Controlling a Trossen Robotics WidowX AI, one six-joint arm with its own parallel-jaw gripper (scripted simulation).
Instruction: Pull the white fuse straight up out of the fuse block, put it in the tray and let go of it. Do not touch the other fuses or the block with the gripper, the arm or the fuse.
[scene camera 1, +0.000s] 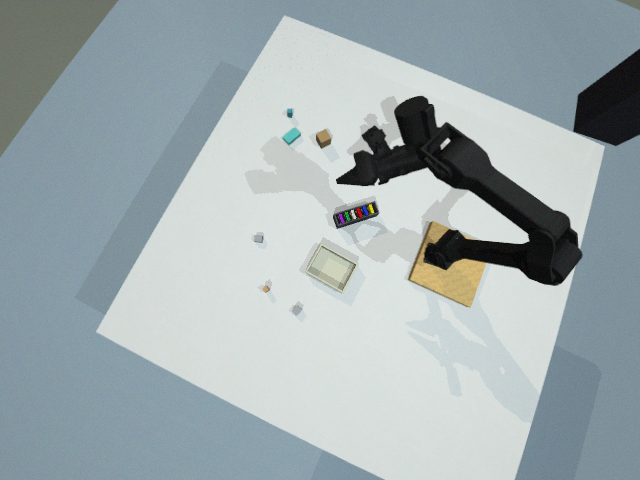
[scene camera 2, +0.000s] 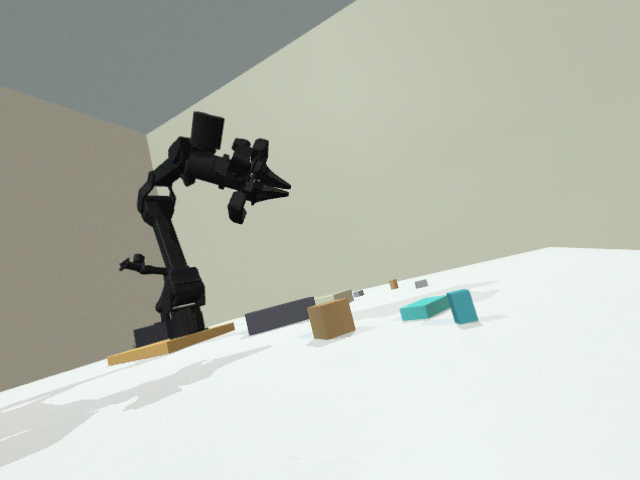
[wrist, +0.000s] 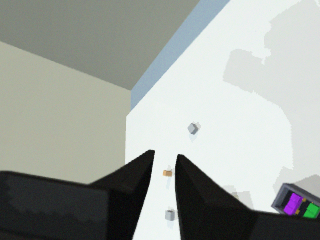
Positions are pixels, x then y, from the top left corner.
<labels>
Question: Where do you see a teal block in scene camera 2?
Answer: At 425, 308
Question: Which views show my gripper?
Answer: Scene camera 1, scene camera 2 and the wrist view: all of them.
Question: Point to a brown cube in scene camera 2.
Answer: At 331, 319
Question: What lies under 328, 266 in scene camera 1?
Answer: A cream tray.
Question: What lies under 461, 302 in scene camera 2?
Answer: A small teal piece.
</labels>
